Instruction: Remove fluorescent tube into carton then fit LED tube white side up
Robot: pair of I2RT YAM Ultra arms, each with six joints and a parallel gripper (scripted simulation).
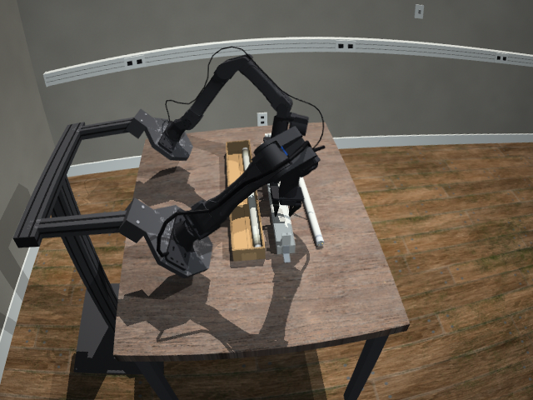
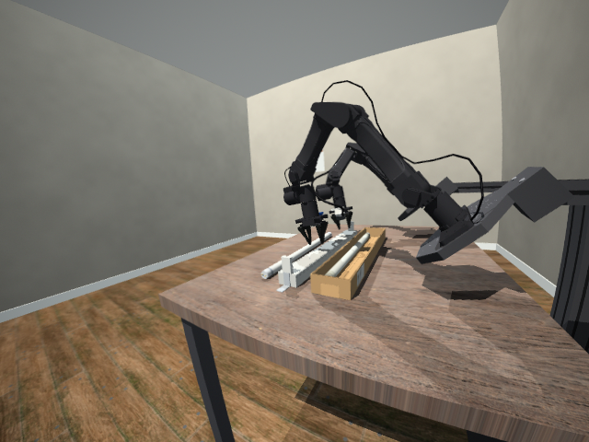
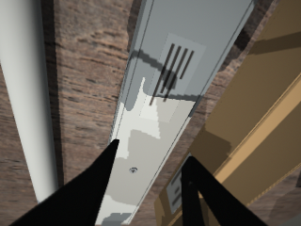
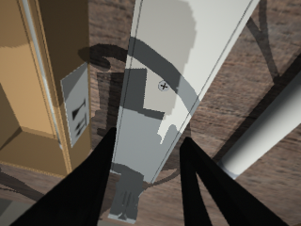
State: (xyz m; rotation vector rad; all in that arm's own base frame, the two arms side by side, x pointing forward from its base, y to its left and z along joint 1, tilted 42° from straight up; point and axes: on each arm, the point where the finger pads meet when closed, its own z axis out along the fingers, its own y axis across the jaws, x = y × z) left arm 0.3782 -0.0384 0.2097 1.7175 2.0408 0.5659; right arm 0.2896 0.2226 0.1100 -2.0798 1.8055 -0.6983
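Now: left hand 110 mm to the left of the light fixture, 20 mm past it and 20 mm above it. From my left hand the other things lie so: old fluorescent tube: 120 mm behind, 90 mm to the right, 60 mm below; carton: 150 mm behind, 90 mm to the right, 50 mm below; LED tube: 120 mm to the right, 80 mm ahead, 60 mm below.
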